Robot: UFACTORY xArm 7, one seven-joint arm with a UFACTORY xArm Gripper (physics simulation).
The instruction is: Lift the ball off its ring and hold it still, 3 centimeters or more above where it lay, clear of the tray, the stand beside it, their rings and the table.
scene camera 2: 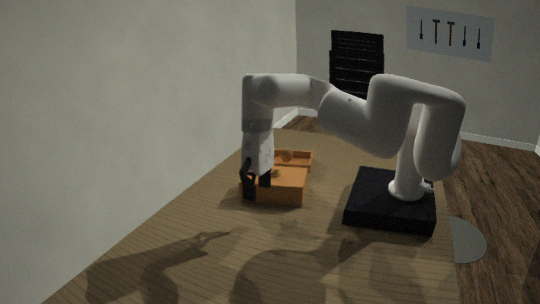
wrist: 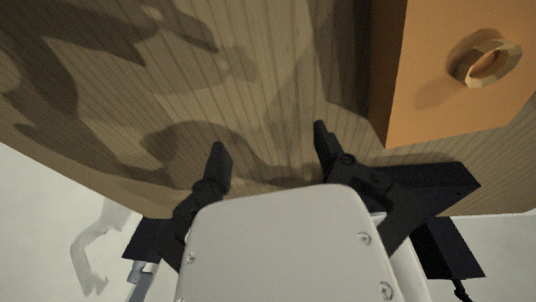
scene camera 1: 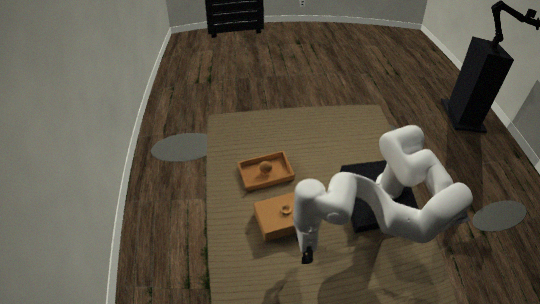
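Seen in the pictures: gripper, fingertip midpoint: (scene camera 2: 257, 193) (wrist: 268, 142) (scene camera 1: 303, 250); arm's base, link origin: (scene camera 2: 406, 190) (wrist: 379, 219) (scene camera 1: 389, 185).
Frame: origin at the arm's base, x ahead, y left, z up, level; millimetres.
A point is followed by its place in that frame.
A brown-orange ball (scene camera 1: 265, 167) @(x 492, y -71, z -4 mm) (scene camera 2: 286, 155) @(x 481, y -67, z -14 mm) sits inside the shallow orange tray (scene camera 1: 269, 184) @(x 474, y -23, z -46 mm) (scene camera 2: 306, 162) @(x 429, y -127, z -53 mm); the ring under it is hidden. The orange stand (scene camera 1: 272, 217) @(x 449, y 156, z 8 mm) (scene camera 2: 287, 194) @(x 335, y 166, z -19 mm) (wrist: 435, 112) @(x 354, y 126, z 9 mm) is a block beside the tray, with an empty ring (scene camera 1: 286, 210) @(x 404, y 125, z 8 mm) (wrist: 468, 75) @(x 398, y 135, z 17 mm) on its top. My gripper (scene camera 1: 307, 256) @(x 341, y 302, z 50 mm) (scene camera 2: 256, 186) @(x 341, y 302, z 50 mm) (wrist: 268, 142) @(x 341, y 302, z 50 mm) is open and empty. It points down beside the stand, on the side away from the tray, and is well apart from the ball. The ball does not show in the wrist view.
The wooden table (scene camera 1: 240, 275) @(x 541, y 367, z -57 mm) (scene camera 2: 200, 210) @(x 531, y 338, z -56 mm) carries the tray, the stand and the arm's black base plate (scene camera 1: 361, 215) @(x 131, y 132, z -5 mm) (scene camera 2: 390, 221) @(x 10, y 155, z -22 mm). The arm reaches from that plate past the stand. The arm's shadows fall across the table. A wall stands beyond the table's left edge in scene camera 2.
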